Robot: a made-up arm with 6 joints. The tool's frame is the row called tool. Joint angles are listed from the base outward. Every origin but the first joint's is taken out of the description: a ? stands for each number. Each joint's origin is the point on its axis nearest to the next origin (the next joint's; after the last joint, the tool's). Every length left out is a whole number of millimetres.
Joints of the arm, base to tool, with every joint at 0 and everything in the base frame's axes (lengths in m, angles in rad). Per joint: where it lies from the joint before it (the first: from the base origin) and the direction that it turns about. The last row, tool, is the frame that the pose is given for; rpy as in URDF.
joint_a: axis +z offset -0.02 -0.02 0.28
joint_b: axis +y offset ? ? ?
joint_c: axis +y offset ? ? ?
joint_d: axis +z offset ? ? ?
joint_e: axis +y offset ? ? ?
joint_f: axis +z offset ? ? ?
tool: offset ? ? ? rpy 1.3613 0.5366 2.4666
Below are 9 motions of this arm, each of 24 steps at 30 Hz.
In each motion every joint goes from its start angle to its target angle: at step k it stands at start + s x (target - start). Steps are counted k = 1, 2, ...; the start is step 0. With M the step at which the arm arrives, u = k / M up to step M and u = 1 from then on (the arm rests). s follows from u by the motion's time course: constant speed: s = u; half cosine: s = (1 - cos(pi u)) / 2; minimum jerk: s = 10 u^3 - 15 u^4 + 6 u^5.
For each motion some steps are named. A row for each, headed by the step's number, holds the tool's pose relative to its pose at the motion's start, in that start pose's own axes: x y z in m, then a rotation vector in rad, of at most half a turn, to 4 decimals.
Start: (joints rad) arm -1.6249 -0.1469 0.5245 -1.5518 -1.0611 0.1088
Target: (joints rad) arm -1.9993 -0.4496 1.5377 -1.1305 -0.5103 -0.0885
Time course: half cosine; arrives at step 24
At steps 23, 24:
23: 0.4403 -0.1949 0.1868 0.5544 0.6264 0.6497
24: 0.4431 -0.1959 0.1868 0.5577 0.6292 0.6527

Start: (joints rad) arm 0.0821 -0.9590 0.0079 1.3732 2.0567 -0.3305
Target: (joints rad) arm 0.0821 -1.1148 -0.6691 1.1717 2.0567 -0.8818
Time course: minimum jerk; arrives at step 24
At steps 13, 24:
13: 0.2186 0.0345 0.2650 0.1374 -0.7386 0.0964
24: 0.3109 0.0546 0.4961 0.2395 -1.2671 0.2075

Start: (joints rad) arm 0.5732 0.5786 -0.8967 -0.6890 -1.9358 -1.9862
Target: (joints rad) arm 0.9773 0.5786 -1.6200 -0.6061 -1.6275 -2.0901
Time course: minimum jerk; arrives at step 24
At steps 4, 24:
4: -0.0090 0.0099 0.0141 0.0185 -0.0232 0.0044
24: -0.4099 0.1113 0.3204 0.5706 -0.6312 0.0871

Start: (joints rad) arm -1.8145 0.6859 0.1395 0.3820 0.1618 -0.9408
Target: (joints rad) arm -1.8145 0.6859 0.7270 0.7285 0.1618 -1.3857
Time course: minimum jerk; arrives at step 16
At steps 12, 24:
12: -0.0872 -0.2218 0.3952 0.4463 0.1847 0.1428
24: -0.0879 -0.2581 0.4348 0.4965 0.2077 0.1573

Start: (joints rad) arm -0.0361 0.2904 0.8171 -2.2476 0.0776 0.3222
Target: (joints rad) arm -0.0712 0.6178 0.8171 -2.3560 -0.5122 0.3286
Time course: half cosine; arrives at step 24
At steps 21, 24:
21: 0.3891 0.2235 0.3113 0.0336 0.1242 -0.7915
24: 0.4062 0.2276 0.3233 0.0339 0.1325 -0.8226

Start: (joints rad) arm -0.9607 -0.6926 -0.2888 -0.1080 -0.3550 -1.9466
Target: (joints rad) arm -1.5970 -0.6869 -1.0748 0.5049 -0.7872 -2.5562
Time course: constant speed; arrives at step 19
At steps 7, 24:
7: -0.1059 0.0133 -0.3893 -0.2540 -0.2420 0.3062
24: -0.0781 -0.2355 -0.9947 -0.6728 -0.2744 0.8388

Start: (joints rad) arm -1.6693 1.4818 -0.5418 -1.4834 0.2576 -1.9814
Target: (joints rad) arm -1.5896 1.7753 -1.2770 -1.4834 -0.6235 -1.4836
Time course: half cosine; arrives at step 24
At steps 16, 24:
16: -0.0549 -0.2934 -0.0116 -0.3537 0.0558 0.8110
24: -0.0343 -0.4144 -0.0144 -0.4820 -0.0050 1.0474

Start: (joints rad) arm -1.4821 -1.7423 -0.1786 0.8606 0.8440 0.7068
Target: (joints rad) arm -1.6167 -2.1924 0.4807 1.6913 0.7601 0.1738
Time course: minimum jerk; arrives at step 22
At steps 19, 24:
19: 0.0204 -0.1446 0.3341 0.3291 0.4077 0.0835
24: 0.0211 -0.1493 0.3395 0.3327 0.4169 0.0823

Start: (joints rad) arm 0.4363 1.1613 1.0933 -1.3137 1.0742 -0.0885
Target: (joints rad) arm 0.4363 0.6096 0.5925 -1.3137 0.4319 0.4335
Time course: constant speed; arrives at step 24
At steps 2, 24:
2: -0.0363 -0.0484 -0.0675 -0.1307 0.0627 -0.0145
24: -0.4978 -0.9586 -0.4676 -1.5724 0.5079 -0.2949

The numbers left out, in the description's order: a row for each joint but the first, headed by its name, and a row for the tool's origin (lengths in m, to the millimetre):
joint_b: 0.02 0.03 0
joint_c: 0 0 0.83
joint_d: 0 0 0.72
joint_e: 0 0.01 0
joint_f: -0.01 0 0.18
tool: 0.02 0.02 0

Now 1 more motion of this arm.
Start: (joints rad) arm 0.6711 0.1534 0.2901 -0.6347 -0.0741 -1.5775
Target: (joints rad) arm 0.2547 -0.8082 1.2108 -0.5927 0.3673 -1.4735
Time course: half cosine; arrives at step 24
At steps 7, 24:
7: -0.0994 -0.1172 -0.0246 0.1075 0.0180 -0.0354
24: -0.1786 -0.6482 -0.3323 0.5635 0.1119 -0.1023

